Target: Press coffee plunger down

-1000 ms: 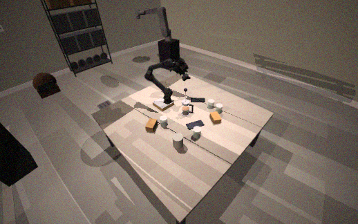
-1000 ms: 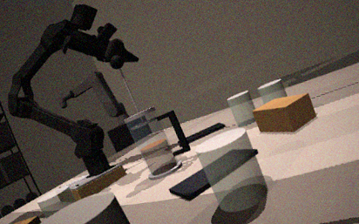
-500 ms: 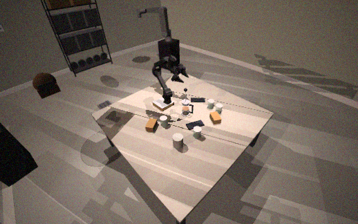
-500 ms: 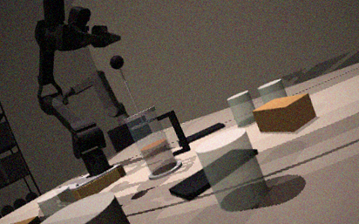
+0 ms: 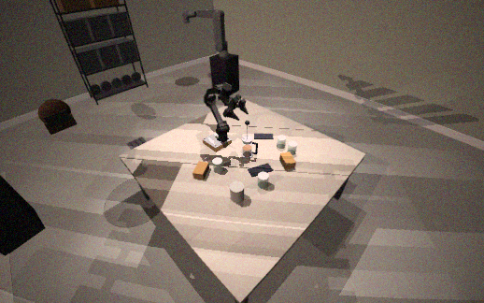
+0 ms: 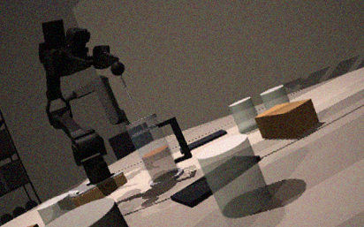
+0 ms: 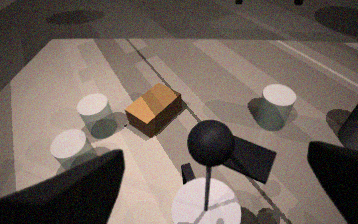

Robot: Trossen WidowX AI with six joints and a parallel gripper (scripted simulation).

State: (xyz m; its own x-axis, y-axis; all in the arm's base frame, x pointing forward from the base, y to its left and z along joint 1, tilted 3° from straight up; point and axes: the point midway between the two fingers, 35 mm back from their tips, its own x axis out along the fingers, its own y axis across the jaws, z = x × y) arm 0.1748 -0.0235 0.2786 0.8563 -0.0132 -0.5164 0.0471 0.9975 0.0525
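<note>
Now: gripper tip 170 mm above the glass coffee press and 40 mm short of it.
</note>
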